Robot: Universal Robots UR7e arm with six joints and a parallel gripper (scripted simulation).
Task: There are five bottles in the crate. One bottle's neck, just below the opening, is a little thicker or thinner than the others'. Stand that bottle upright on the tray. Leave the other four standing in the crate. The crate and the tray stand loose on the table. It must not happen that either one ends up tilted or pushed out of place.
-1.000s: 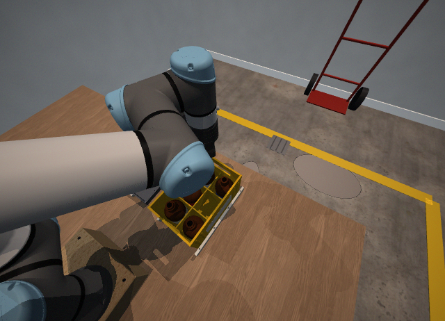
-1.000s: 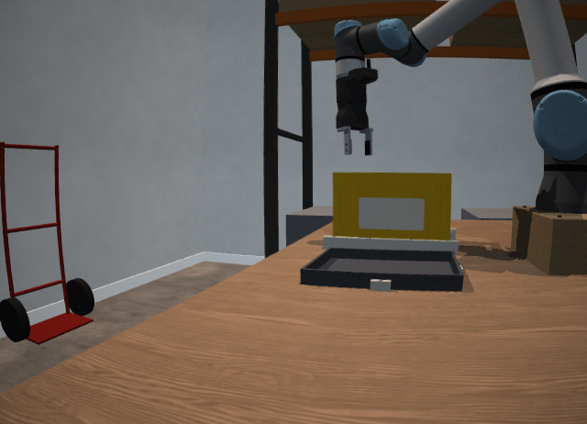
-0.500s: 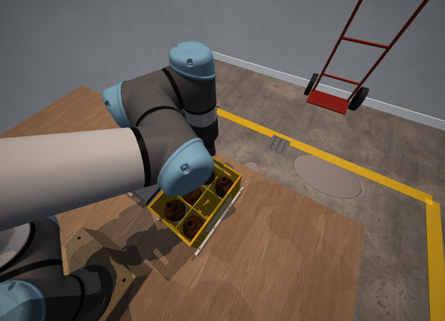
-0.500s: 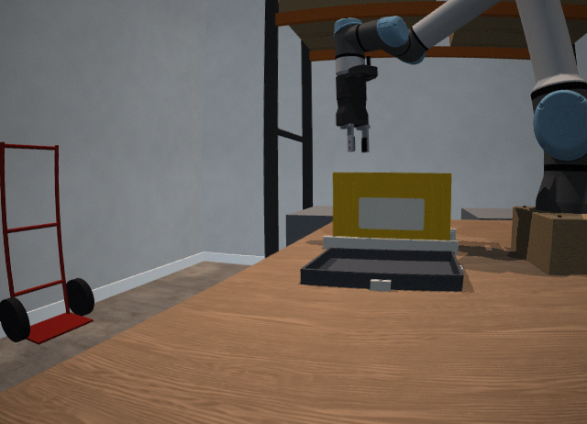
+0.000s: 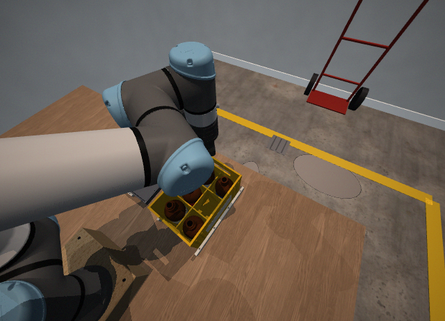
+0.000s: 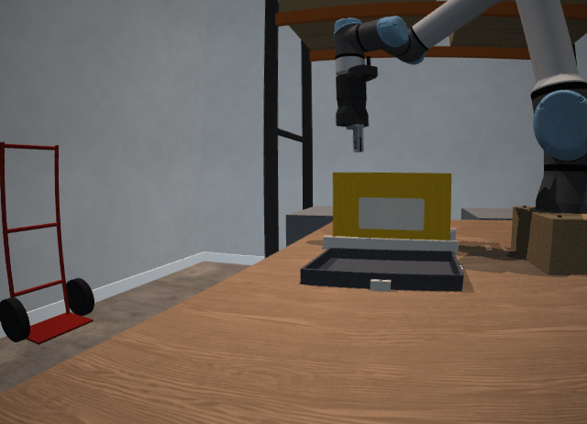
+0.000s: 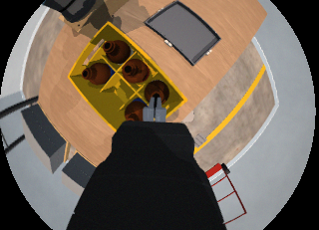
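My hand is 18 cm past the glass bottle, 9 cm to the left of it and 15 cm above it. From my hand the other things lie so: dark tray 11 cm behind, 25 cm to the left, 23 cm below; then yellow crate 9 cm behind, 4 cm to the right, 16 cm below.
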